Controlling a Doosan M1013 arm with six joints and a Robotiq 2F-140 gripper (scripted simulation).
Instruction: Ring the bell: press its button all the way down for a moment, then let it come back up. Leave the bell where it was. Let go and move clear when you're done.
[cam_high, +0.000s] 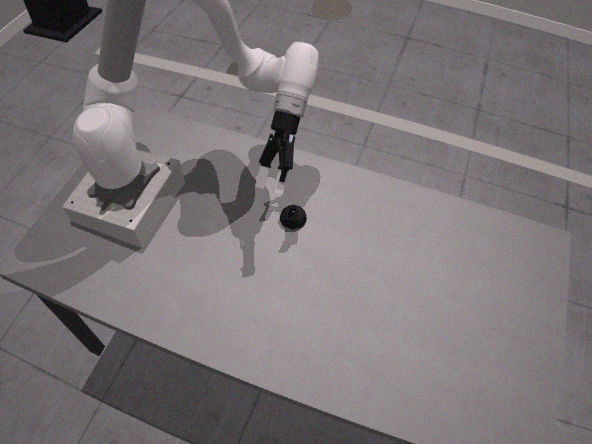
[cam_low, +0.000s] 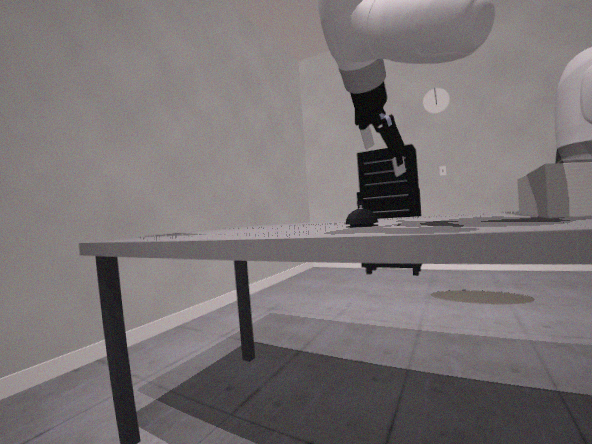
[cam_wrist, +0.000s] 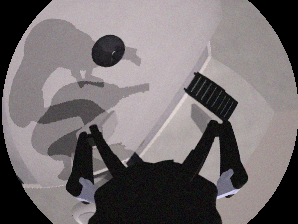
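Now: hand 60 mm short of the black dome bell, 40 mm to the right of it and 140 mm above it.
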